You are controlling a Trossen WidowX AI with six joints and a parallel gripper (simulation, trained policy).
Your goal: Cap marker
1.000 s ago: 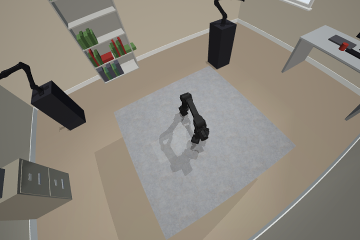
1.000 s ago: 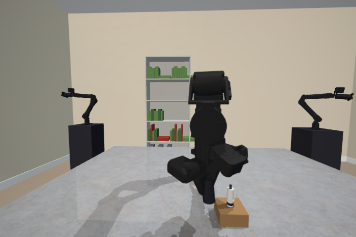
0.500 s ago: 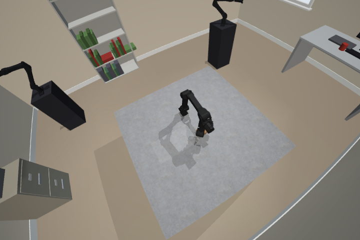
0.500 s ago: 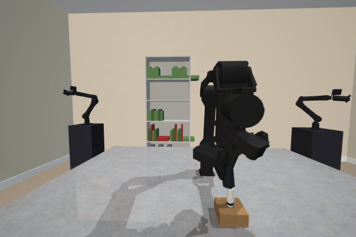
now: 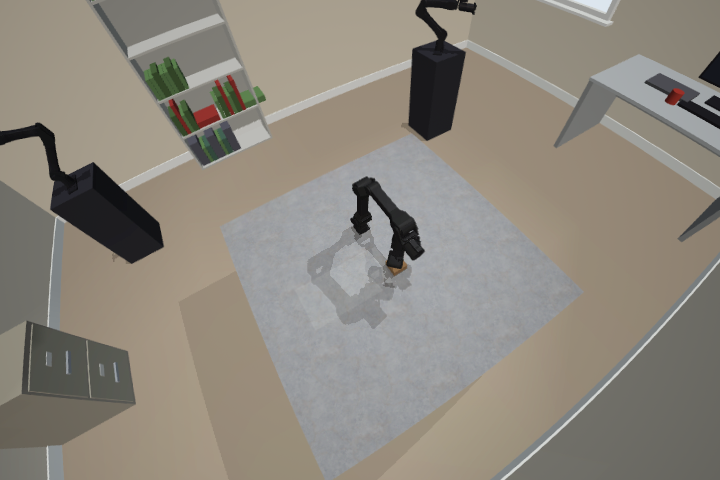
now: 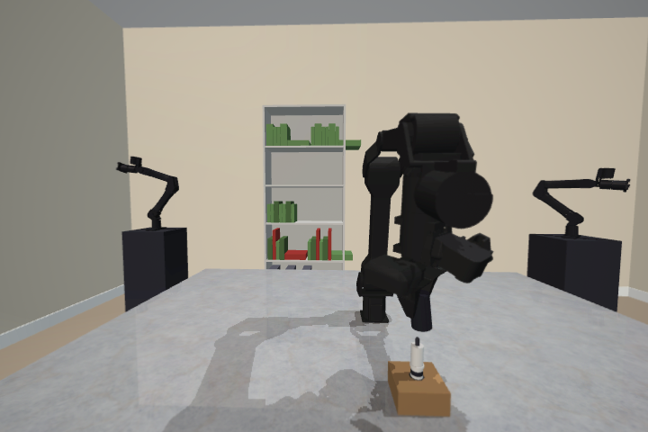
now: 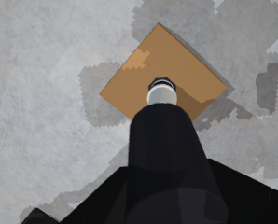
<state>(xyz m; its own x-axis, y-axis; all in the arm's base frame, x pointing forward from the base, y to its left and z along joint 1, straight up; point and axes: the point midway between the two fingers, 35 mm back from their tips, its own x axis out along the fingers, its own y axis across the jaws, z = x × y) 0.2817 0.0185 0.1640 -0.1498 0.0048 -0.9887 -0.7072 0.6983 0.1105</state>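
Right now my gripper tip is 6 cm above the white marker. The rest, counted from my gripper tip: holder block (11 cm below); black cap (1 cm ahead, 1 cm above).
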